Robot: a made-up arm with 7 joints.
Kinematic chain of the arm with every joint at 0, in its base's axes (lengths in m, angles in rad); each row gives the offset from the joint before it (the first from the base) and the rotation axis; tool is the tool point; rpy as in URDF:
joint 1: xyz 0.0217 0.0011 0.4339 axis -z
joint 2: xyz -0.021 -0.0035 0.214 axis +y
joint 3: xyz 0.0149 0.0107 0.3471 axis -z
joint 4: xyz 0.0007 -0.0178 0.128 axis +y
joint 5: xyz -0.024 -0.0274 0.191 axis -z
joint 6: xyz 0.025 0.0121 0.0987 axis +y
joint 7: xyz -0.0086 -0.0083 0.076 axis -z
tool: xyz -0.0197 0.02 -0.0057 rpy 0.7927 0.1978 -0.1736
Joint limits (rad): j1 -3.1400..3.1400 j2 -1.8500..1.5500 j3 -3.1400..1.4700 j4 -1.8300..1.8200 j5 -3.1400..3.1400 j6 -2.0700..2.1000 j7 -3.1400..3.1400
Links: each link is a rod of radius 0.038 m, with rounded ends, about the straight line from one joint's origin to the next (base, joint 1, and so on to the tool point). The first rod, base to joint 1, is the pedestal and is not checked.
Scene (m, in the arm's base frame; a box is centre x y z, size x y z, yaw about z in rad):
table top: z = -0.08
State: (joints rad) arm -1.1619 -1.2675 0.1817 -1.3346 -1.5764 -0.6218 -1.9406
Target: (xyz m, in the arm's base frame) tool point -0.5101 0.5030 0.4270
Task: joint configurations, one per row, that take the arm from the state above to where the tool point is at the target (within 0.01 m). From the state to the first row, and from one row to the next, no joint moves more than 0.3 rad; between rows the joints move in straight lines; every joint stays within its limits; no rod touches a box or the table.
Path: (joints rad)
1: -0.8754 -1.3162 0.2724 -1.2617 -1.5839 -0.5731 -1.9554
2: -0.5889 -1.3649 0.3631 -1.1888 -1.5914 -0.5245 -1.9703
3: -0.3025 -1.4136 0.4538 -1.1160 -1.5990 -0.4758 -1.9851
4: -0.0160 -1.4623 0.5444 -1.0431 -1.6065 -0.4271 -1.9999
5: 0.2705 -1.5109 0.6351 -0.9702 -1.6140 -0.3785 -2.0147
6: 0.5570 -1.5596 0.7258 -0.8973 -1.6215 -0.3298 -2.0296

